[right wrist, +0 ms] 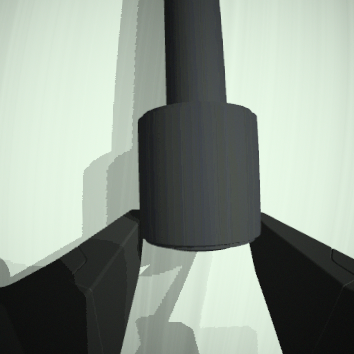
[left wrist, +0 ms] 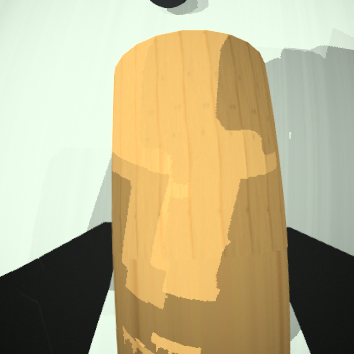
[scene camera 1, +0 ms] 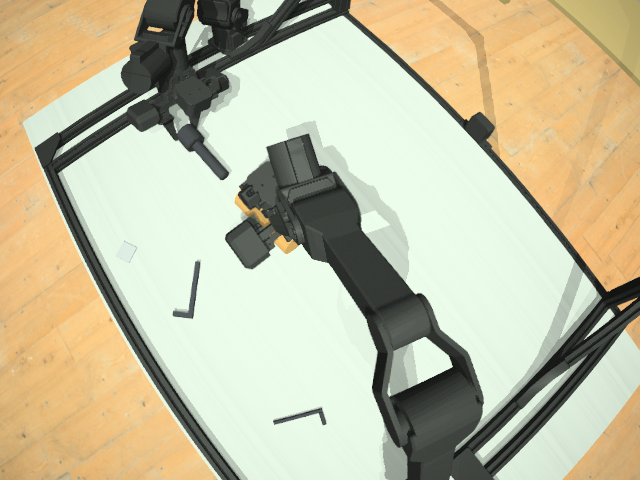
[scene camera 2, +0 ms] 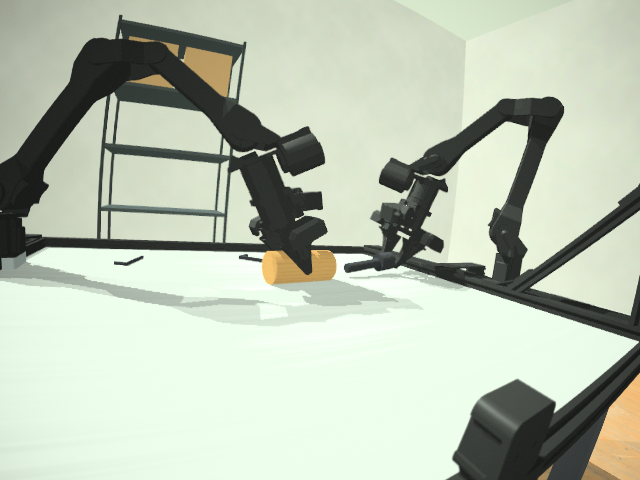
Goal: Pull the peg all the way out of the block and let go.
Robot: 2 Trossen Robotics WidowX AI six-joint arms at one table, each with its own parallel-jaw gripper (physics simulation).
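Frame: origin at the left arm's base, x ahead, y left, z up, level; metres.
Where they show: left gripper, fingertip midpoint: (left wrist: 197,237) (scene camera 1: 270,216) (scene camera 2: 301,269); right gripper, fingertip midpoint: (right wrist: 196,222) (scene camera 1: 185,135) (scene camera 2: 388,264); left arm's base, link origin: (scene camera 2: 0,253); right arm's base, link origin: (scene camera 1: 227,40) (scene camera 2: 504,282).
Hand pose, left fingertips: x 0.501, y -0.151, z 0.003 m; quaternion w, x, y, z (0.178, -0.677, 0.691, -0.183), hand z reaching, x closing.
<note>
Things, the pixels of their centre, and the offset from my left fingertips. "spot": a spot on its surface instead.
- dark peg, body centre: (right wrist: 193,53) (scene camera 1: 203,152) (scene camera 2: 369,264) dx +0.173, dy +0.014, dz +0.003 m
- peg's tip, surface spot: (left wrist: 169,2) spot: dx +0.111, dy +0.012, dz -0.008 m
- peg's thick head, body centre: (right wrist: 198,176) (scene camera 1: 190,137) (scene camera 2: 383,261) dx +0.215, dy +0.016, dz +0.007 m
- orange wooden cylindrical block, body centre: (left wrist: 198,245) (scene camera 1: 271,215) (scene camera 2: 299,266) dx -0.003, dy +0.000, dz +0.006 m
- small pale square, surface spot: (scene camera 1: 126,251) spot: dx +0.123, dy +0.229, dz -0.019 m
- dark box, surface spot: (scene camera 2: 509,413) (scene camera 1: 491,126) spot: dx -0.133, dy -0.433, dz +0.032 m
The dark peg (scene camera 1: 210,161) (scene camera 2: 359,265) is fully outside the block, its thin shaft pointing toward the block's near end with a gap between. In the left wrist view, the peg's tip (left wrist: 169,2) shows at the top edge. My right gripper (scene camera 1: 187,130) (scene camera 2: 391,258) (right wrist: 196,222) is shut on the peg's thick head (right wrist: 200,175) and holds it a little above the table. The orange wooden cylindrical block (scene camera 1: 285,243) (scene camera 2: 276,267) (left wrist: 195,125) lies on its side. My left gripper (scene camera 2: 305,262) (left wrist: 197,237) is shut on the block, one finger on each side. The left arm partly covers the block in scene camera 1.
Two dark L-shaped pieces (scene camera 1: 194,289) (scene camera 1: 299,415) and a small pale square (scene camera 1: 126,251) lie on the table. A dark rail frame (scene camera 1: 126,317) edges the table. A dark box (scene camera 1: 479,127) (scene camera 2: 509,413) sits on the rail. A shelf rack (scene camera 2: 235,98) stands behind.
</note>
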